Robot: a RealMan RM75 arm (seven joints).
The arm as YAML. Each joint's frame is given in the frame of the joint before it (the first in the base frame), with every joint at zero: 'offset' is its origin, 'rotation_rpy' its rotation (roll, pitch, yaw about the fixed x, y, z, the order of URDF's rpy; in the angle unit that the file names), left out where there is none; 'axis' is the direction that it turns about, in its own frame. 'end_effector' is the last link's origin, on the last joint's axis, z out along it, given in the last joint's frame.
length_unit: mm
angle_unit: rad
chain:
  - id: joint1
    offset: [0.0, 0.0, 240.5]
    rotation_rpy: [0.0, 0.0, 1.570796]
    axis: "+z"
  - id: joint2
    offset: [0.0, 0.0, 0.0]
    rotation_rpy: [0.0, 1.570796, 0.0]
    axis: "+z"
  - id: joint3
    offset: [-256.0, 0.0, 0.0]
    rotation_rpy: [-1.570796, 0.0, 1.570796]
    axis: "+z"
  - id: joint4
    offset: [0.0, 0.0, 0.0]
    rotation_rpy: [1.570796, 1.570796, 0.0]
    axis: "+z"
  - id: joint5
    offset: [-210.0, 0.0, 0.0]
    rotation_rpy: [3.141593, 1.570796, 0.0]
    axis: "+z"
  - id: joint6
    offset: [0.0, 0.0, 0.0]
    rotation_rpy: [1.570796, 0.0, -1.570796]
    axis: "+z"
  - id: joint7
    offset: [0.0, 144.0, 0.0]
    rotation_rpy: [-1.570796, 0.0, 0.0]
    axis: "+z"
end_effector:
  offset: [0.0, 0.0, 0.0]
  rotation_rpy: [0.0, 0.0, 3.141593]
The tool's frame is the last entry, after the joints.
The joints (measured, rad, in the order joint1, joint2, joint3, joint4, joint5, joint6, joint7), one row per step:
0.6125, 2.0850, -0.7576, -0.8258, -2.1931, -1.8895, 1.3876
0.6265, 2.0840, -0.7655, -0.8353, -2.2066, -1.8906, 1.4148
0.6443, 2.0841, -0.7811, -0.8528, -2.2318, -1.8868, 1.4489
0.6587, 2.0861, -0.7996, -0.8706, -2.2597, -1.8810, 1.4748
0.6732, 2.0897, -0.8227, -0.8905, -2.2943, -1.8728, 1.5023
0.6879, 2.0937, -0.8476, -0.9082, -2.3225, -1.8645, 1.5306
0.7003, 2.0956, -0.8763, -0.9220, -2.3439, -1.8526, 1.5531
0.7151, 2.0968, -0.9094, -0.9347, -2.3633, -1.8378, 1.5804
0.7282, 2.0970, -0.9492, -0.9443, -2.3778, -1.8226, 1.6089
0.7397, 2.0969, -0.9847, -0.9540, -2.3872, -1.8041, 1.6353
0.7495, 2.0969, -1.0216, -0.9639, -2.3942, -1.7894, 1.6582
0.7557, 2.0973, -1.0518, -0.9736, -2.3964, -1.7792, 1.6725
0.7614, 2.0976, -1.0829, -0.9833, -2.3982, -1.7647, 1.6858
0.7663, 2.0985, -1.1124, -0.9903, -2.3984, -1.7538, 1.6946
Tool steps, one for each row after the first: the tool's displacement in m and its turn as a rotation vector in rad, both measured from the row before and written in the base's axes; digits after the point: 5 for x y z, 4 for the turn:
-0.00347, 0.00286, 0.00033, -0.0136, -0.0222, -0.0036
-0.00407, 0.00397, -0.00026, -0.0146, -0.0415, -0.0009
-0.00312, 0.00305, -0.00120, -0.0119, -0.0444, 0.0043
-0.00287, 0.00293, -0.00200, -0.0121, -0.0537, 0.0052
-0.00380, 0.00291, -0.00229, -0.0104, -0.0478, 0.0056
-0.00333, 0.00290, -0.00231, -0.0061, -0.0439, 0.0096
-0.00432, 0.00359, -0.00261, -0.0043, -0.0456, 0.0098
-0.00421, 0.00282, -0.00330, -0.0067, -0.0446, 0.0098
-0.00426, 0.00333, -0.00277, 0.0020, -0.0369, 0.0098
-0.00426, 0.00232, -0.00290, -0.0012, -0.0338, 0.0133
-0.00372, 0.00132, -0.00236, -0.0015, -0.0228, 0.0153
-0.00365, 0.00170, -0.00257, 0.0025, -0.0224, 0.0172
-0.00336, 0.00069, -0.00296, -0.0026, -0.0182, 0.0180

